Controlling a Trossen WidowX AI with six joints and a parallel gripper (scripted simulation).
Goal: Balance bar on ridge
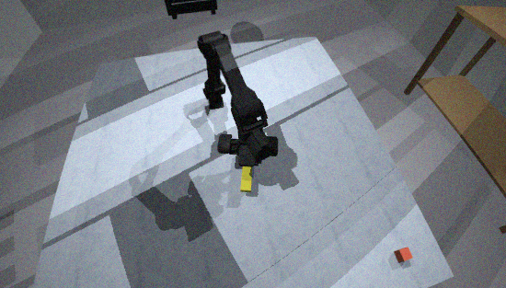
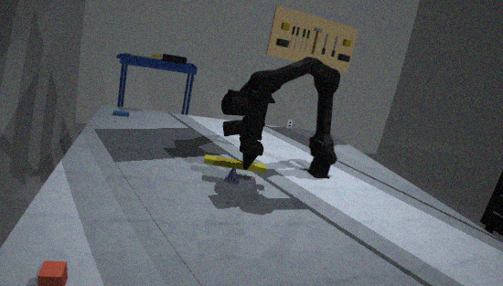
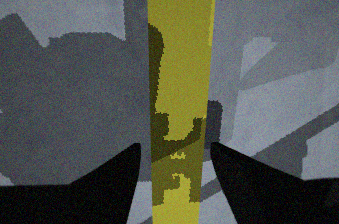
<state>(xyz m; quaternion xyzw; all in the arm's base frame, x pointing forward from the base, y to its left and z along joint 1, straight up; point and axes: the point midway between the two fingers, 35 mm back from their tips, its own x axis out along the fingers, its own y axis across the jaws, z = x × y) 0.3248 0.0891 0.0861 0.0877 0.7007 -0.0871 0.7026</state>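
Now: gripper tip 30 mm short of the yellow bar and 10 mm to the left of it. Round my gripper tip: blue block: 420 mm ahead, 590 mm to the right, 40 mm below; then red cube: 420 mm ahead, 410 mm to the left, 40 mm below.
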